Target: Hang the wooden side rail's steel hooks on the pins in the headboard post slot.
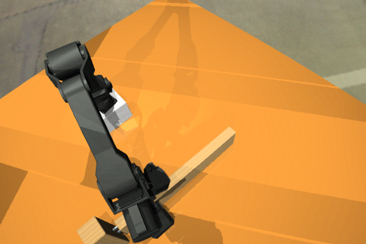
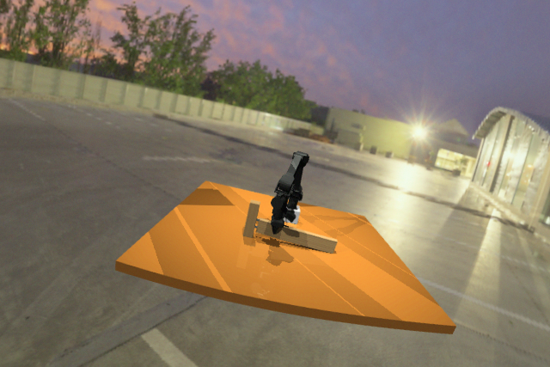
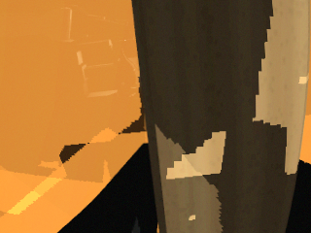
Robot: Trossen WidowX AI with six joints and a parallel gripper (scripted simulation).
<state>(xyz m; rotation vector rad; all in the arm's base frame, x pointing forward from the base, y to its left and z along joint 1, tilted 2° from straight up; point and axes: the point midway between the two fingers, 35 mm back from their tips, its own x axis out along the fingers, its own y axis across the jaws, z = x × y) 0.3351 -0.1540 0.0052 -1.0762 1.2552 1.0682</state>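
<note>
Right now the headboard post is 12 cm to the right of my gripper tip, 4 cm above it and 2 cm behind it.
</note>
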